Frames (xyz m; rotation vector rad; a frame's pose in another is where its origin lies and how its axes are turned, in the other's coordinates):
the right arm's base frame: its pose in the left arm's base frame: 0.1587 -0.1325 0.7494 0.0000 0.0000 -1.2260
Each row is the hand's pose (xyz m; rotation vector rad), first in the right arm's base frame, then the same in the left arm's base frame.
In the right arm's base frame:
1: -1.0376 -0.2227 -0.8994 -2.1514 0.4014 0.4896
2: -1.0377 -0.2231 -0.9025 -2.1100 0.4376 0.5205
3: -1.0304 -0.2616 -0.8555 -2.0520 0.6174 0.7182
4: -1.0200 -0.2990 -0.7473 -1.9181 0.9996 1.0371
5: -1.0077 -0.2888 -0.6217 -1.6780 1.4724 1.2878
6: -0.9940 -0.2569 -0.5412 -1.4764 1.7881 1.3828
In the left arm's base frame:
1: -0.4016 0.7688 -0.1500 -1.5055 1.5423 -0.2186
2: -0.4020 0.7687 -0.1531 -1.4482 1.5443 -0.2063
3: -0.4358 0.7488 -0.1061 -1.2726 1.6212 -0.0250
4: -0.4675 0.7264 0.0021 -0.9221 1.7826 0.2883
5: -0.4537 0.7183 0.1277 -0.4727 1.9522 0.5609
6: -0.4191 0.7162 0.2082 -0.1586 2.0505 0.6938

